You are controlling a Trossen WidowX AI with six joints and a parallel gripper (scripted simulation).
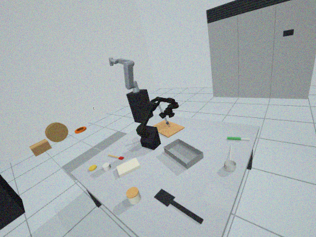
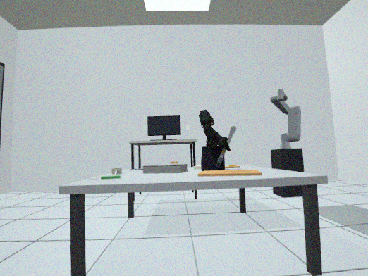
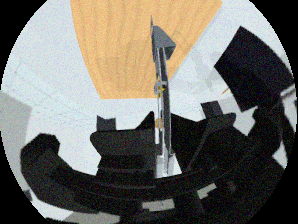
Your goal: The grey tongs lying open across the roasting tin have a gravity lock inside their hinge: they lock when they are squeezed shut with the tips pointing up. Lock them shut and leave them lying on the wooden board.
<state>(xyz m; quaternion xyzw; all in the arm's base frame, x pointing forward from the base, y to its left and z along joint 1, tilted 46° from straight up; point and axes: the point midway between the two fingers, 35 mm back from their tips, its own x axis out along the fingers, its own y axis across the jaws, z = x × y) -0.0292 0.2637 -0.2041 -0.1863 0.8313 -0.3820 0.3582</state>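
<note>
Now: gripper tip 1 cm short of the wooden board, 1 cm to the right of it and 14 cm above it. Round my gripper tip: roasting tin: 43 cm ahead, 32 cm to the right, 12 cm below; then red-tipped brush: 11 cm behind, 62 cm to the right, 14 cm below; then cream block: 11 cm ahead, 66 cm to the right, 13 cm below.
</note>
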